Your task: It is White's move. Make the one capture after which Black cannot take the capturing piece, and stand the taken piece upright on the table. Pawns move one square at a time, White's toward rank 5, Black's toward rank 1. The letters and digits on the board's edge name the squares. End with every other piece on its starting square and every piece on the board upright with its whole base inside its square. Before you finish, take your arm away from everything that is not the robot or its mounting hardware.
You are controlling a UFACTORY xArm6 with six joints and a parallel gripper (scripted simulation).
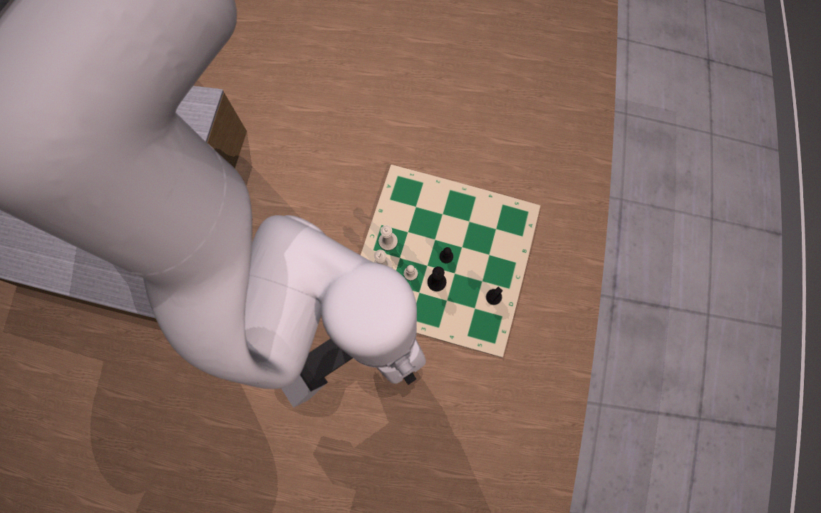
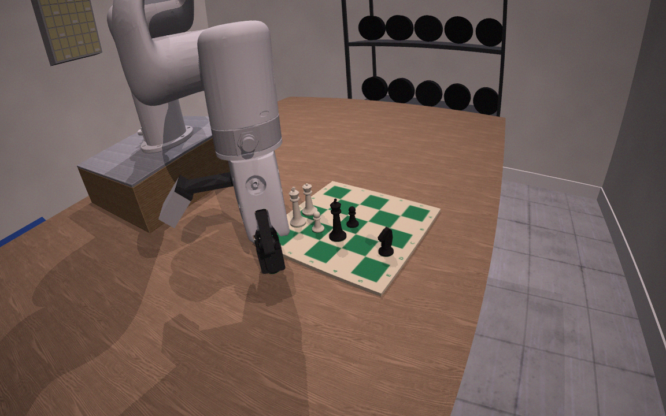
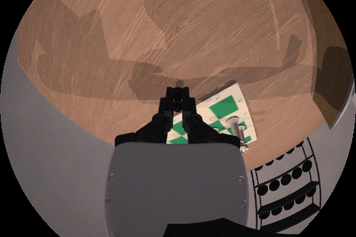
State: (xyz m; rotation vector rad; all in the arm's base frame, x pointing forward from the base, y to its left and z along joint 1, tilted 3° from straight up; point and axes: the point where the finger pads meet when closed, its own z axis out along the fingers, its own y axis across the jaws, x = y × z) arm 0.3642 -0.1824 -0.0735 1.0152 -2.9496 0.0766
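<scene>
Right now my hand is 11 cm to the right of the white king, 1 cm below it and 1 cm past it. The rest, counted from my hand: white pawn 10 cm to the left, 2 cm ahead, 1 cm below; cream chessboard 13 cm to the left, 7 cm ahead, 3 cm below; tall black piece 9 cm to the left, 6 cm ahead, 1 cm above.
</scene>
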